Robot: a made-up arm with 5 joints. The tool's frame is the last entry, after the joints.
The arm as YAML. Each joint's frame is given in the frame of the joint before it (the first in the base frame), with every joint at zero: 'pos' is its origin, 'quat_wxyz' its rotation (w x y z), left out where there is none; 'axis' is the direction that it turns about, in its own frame. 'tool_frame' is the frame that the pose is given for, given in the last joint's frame.
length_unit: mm
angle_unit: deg
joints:
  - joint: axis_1
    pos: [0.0, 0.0, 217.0]
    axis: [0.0, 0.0, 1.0]
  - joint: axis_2
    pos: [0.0, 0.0, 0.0]
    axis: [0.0, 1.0, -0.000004]
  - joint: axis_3
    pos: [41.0, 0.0, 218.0]
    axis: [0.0, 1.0, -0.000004]
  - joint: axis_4
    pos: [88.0, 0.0, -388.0]
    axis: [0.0, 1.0, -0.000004]
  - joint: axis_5
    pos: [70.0, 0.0, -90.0]
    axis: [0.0, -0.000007, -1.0]
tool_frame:
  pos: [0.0, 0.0, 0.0]
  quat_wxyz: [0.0, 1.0, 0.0, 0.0]
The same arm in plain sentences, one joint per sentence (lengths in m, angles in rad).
The arm has five revolute joints in a row. What follows holds with every joint at zero, and every direction is one of the base frame's. The first joint lies 0.217 m along +z from the base frame's origin and turns about +z. The second joint lies at the same point as the first joint and turns about +y. The third joint lies 0.041 m along +x and 0.218 m along +z from the second joint and turns about +y. The fourth joint lies 0.088 m along +x and 0.388 m along -z from the third joint and turns about +y. The fifth joint lies 0.07 m along +x and 0.09 m along -z from the fourth joint and turns about -z. The tool frame, which is the frame that the pose is given for, lies at the same point as the fifth joint; its axes are the base frame's turned by roll 3.1416, pitch 0 and yaw 0 rad (as in URDF: about the fixed x, then y, then z).
